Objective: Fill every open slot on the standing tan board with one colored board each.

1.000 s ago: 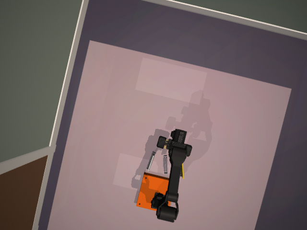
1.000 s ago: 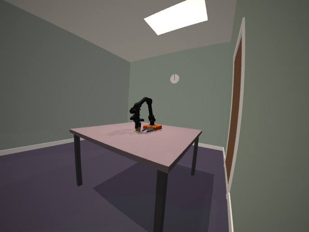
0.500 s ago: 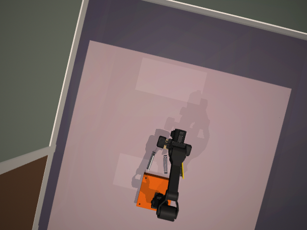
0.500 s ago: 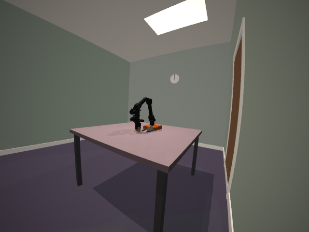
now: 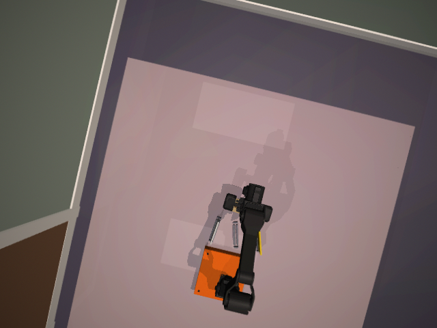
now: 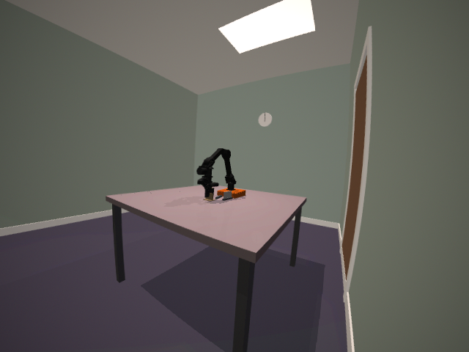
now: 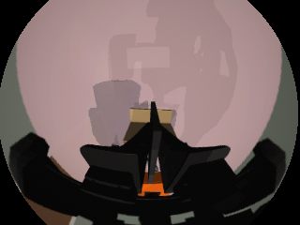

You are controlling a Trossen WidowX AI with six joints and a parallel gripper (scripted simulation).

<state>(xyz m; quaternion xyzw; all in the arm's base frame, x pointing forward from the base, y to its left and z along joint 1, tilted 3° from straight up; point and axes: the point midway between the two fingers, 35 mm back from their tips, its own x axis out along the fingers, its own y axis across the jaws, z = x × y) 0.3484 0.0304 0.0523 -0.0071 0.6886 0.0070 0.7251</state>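
The tan board lies 3 cm below my gripper tip and 3 cm behind it. Round my gripper tip: yellow board (13 cm behind, 11 cm to the right, 2 cm below).
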